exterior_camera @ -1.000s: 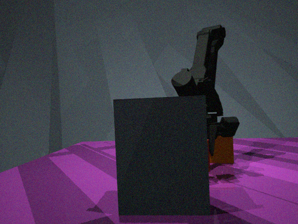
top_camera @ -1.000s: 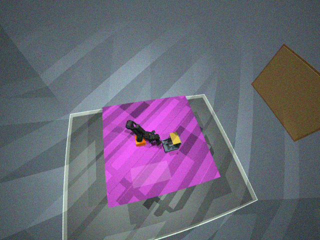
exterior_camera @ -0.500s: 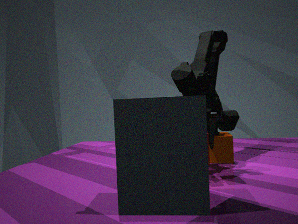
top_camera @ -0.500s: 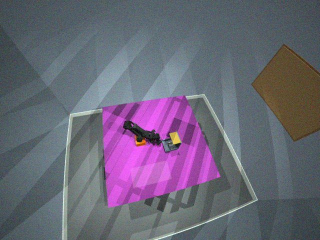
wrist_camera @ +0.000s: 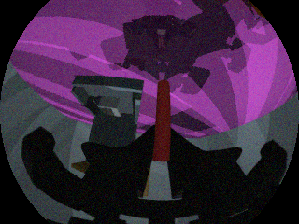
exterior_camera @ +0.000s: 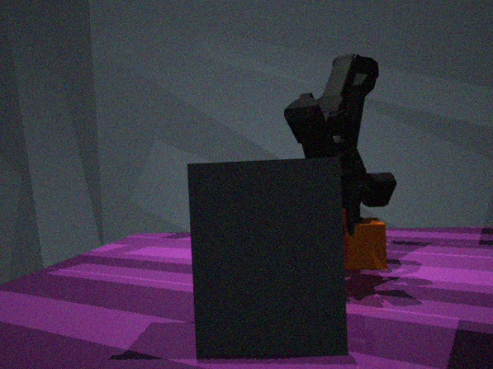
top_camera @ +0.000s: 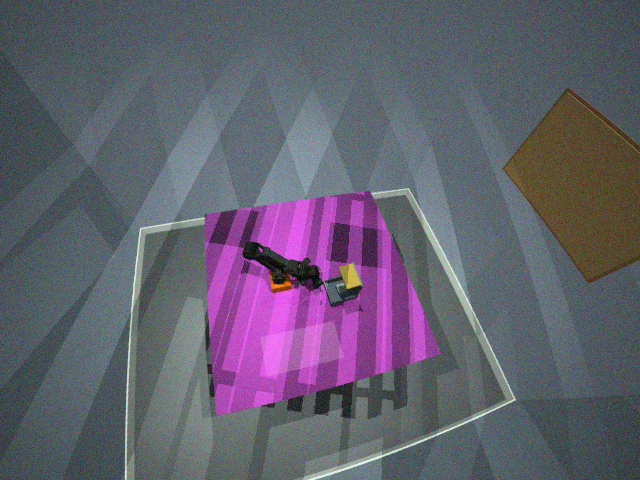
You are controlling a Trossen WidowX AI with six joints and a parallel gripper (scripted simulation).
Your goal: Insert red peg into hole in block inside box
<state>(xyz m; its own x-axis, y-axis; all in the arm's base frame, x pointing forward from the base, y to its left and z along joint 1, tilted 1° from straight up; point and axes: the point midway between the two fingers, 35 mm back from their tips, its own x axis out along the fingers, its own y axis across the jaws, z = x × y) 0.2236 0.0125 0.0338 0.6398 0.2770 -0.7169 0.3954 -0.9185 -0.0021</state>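
The dark back wall is 210 mm ahead of my gripper tip, 70 mm to the right of it and 10 mm above it. Also, from my gripper tip: yellow roof: 160 mm ahead, 80 mm to the right, 110 mm above; then red peg: 20 mm behind, 10 mm to the right, 10 mm below.
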